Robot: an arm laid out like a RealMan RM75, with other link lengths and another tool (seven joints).
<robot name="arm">
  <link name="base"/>
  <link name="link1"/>
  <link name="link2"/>
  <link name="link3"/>
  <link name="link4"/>
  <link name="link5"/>
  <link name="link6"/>
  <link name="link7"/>
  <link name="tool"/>
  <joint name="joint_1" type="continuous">
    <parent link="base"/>
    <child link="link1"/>
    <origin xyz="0 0 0.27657" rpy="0 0 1.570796"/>
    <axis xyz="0 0 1"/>
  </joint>
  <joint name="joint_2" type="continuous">
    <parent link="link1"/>
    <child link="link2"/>
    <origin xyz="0 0 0" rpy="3.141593 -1.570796 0"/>
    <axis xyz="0 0 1"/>
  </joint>
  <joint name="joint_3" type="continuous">
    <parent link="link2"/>
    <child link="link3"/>
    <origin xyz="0.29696 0 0" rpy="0 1.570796 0"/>
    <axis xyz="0 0 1"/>
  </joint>
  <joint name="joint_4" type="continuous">
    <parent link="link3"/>
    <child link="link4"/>
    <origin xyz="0 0 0" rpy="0 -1.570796 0"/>
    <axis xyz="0 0 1"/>
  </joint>
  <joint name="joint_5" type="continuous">
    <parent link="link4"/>
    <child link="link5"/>
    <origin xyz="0.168 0 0" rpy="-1.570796 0 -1.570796"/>
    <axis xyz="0 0 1"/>
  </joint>
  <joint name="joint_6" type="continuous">
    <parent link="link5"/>
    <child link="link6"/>
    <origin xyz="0 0 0" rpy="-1.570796 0 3.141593"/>
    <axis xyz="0 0 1"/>
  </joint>
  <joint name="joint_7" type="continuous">
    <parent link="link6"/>
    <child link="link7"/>
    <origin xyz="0 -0.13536 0" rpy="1.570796 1.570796 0"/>
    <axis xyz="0 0 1"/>
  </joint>
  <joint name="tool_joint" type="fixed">
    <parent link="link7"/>
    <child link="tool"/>
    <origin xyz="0.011 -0.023 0.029" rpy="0 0.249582 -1.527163"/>
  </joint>
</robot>
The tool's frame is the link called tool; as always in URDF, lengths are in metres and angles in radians. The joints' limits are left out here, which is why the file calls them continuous.
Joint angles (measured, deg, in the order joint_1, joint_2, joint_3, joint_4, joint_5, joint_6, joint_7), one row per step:
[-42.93 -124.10 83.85 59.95 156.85 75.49 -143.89]
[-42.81 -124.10 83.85 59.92 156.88 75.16 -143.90]
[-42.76 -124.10 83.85 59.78 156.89 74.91 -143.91]
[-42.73 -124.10 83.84 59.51 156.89 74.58 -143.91]
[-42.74 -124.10 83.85 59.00 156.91 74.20 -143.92]
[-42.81 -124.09 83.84 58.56 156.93 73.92 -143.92]
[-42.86 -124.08 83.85 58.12 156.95 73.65 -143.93]
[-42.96 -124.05 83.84 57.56 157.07 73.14 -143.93]
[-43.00 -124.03 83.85 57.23 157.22 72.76 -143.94]
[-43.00 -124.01 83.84 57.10 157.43 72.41 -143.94]
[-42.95 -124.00 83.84 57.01 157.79 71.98 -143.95]
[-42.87 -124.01 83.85 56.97 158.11 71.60 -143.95]
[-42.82 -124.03 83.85 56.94 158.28 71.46 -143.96]
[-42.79 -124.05 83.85 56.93 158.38 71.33 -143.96]
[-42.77 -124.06 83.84 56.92 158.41 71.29 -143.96]
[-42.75 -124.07 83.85 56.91 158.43 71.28 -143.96]
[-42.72 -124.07 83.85 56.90 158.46 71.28 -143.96]
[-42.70 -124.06 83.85 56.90 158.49 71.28 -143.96]
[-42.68 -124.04 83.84 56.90 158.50 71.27 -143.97]
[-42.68 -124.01 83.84 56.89 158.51 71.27 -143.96]
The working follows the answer.
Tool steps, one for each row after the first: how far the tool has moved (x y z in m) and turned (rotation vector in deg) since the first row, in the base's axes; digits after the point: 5 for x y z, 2 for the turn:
[-0.00059 0.00033 -0.00003 0.25 -0.07 -0.03]
[-0.00117 0.00048 -0.00023 0.39 -0.10 0.00]
[-0.00201 0.00064 -0.00061 0.52 -0.13 0.08]
[-0.00344 0.00054 -0.00128 0.57 -0.07 0.28]
[-0.00439 0.00064 -0.00175 0.59 0.00 0.41]
[-0.00548 0.00060 -0.00224 0.60 0.08 0.58]
[-0.00674 0.00132 -0.00254 0.78 0.22 0.63]
[-0.00768 0.00194 -0.00257 0.96 0.37 0.62]
[-0.00831 0.00284 -0.00222 1.23 0.51 0.49]
[-0.00926 0.00391 -0.00162 1.61 0.75 0.29]
[-0.01010 0.00471 -0.00119 1.93 0.95 0.11]
[-0.01062 0.00486 -0.00106 2.05 1.06 0.07]
[-0.01083 0.00506 -0.00105 2.15 1.10 0.01]
[-0.01097 0.00505 -0.00107 2.18 1.11 0.02]
[-0.01111 0.00494 -0.00113 2.17 1.13 0.03]
[-0.01140 0.00480 -0.00109 2.17 1.16 0.06]
[-0.01162 0.00478 -0.00096 2.19 1.20 0.07]
[-0.01184 0.00481 -0.00077 2.22 1.21 0.10]
[-0.01203 0.00491 -0.00054 2.23 1.25 0.10]

Tool pose at each row, in the base's axes (x y z in m, rotation vector in deg; rounded; the steps above come from the unrounded poses):
[-0.24397 0.35798 -0.04933 38.66 -133.00 -21.35]
[-0.24456 0.35831 -0.04937 38.77 -133.07 -21.64]
[-0.24514 0.35846 -0.04957 38.88 -133.07 -21.78]
[-0.24598 0.35862 -0.04994 39.04 -133.06 -21.89]
[-0.24741 0.35852 -0.05062 39.27 -132.92 -21.88]
[-0.24836 0.35862 -0.05108 39.42 -132.80 -21.86]
[-0.24945 0.35858 -0.05157 39.58 -132.66 -21.82]
[-0.25071 0.35930 -0.05187 39.68 -132.49 -22.04]
[-0.25165 0.35992 -0.05191 39.71 -132.35 -22.29]
[-0.25228 0.36082 -0.05155 39.64 -132.26 -22.71]
[-0.25323 0.36189 -0.05095 39.52 -132.09 -23.30]
[-0.25407 0.36270 -0.05052 39.40 -131.96 -23.82]
[-0.25459 0.36284 -0.05040 39.38 -131.86 -24.00]
[-0.25480 0.36304 -0.05038 39.34 -131.84 -24.16]
[-0.25494 0.36303 -0.05040 39.36 -131.83 -24.20]
[-0.25508 0.36292 -0.05047 39.37 -131.81 -24.19]
[-0.25537 0.36278 -0.05042 39.39 -131.77 -24.18]
[-0.25559 0.36276 -0.05029 39.40 -131.73 -24.20]
[-0.25581 0.36279 -0.05011 39.44 -131.70 -24.23]
[-0.25600 0.36289 -0.04987 39.43 -131.67 -24.26]

